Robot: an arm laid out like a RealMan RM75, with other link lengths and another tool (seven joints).
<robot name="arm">
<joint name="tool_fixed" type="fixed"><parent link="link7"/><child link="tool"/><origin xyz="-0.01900 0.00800 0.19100" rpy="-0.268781 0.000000 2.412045"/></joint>
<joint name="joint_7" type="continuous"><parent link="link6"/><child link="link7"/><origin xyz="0.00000 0.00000 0.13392" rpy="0.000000 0.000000 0.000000"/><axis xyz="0 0 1"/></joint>
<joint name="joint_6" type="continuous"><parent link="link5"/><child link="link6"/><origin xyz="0.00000 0.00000 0.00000" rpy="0.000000 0.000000 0.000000"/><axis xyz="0 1 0"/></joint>
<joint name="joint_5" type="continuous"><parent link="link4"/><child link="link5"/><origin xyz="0.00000 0.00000 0.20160" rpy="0.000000 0.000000 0.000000"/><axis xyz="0 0 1"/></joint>
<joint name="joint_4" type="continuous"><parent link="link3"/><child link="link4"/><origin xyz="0.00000 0.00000 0.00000" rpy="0.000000 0.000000 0.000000"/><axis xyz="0 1 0"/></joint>
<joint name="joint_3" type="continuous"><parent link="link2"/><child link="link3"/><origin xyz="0.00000 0.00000 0.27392" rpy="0.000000 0.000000 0.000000"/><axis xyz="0 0 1"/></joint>
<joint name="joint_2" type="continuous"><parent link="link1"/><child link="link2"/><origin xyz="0.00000 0.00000 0.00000" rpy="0.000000 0.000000 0.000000"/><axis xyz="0 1 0"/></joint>
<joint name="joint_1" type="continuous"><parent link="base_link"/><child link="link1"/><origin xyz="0.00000 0.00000 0.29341" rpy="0.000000 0.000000 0.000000"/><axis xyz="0 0 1"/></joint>
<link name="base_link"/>
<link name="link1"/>
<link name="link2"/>
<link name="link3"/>
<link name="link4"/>
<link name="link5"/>
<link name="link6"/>
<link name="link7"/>
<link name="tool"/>
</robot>
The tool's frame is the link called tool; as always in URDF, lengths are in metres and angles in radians. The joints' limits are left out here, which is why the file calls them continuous.
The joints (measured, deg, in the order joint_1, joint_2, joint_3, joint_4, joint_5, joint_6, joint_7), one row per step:
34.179 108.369 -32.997 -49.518 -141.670 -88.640 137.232
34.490 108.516 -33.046 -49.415 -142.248 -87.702 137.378
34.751 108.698 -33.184 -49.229 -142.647 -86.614 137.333
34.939 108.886 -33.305 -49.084 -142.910 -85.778 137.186
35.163 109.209 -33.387 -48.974 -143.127 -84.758 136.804
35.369 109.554 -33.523 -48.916 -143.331 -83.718 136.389
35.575 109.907 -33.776 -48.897 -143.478 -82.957 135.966
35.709 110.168 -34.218 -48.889 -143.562 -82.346 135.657
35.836 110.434 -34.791 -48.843 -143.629 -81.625 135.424
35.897 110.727 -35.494 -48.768 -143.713 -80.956 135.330
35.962 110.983 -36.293 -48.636 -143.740 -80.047 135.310
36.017 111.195 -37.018 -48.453 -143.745 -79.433 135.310
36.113 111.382 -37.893 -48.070 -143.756 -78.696 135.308
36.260 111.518 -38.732 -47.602 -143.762 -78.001 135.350
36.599 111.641 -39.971 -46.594 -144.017 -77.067 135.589
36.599 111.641 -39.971 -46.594 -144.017 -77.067 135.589
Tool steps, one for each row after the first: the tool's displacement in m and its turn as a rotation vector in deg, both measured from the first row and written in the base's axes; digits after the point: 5 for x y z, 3 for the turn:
0.00225 0.00371 0.00005 0.413 -0.679 -0.145
0.00420 0.00761 -0.00035 0.871 -1.331 -0.110
0.00531 0.01043 -0.00113 1.184 -1.814 0.031
0.00565 0.01411 -0.00240 1.617 -2.330 0.434
0.00593 0.01779 -0.00371 2.046 -2.904 0.900
0.00516 0.02025 -0.00599 2.182 -3.386 1.475
0.00471 0.02175 -0.00827 2.147 -3.881 1.986
0.00448 0.02332 -0.01084 2.105 -4.424 2.458
0.00467 0.02382 -0.01434 1.899 -4.929 2.783
0.00526 0.02526 -0.01732 1.858 -5.513 3.069
0.00542 0.02548 -0.02072 1.619 -5.904 3.297
0.00588 0.02547 -0.02496 1.260 -6.352 3.521
0.00617 0.02547 -0.02911 0.879 -6.740 3.702
0.00757 0.02418 -0.03621 0.002 -7.329 3.705
0.00757 0.02418 -0.03621 0.002 -7.329 3.705

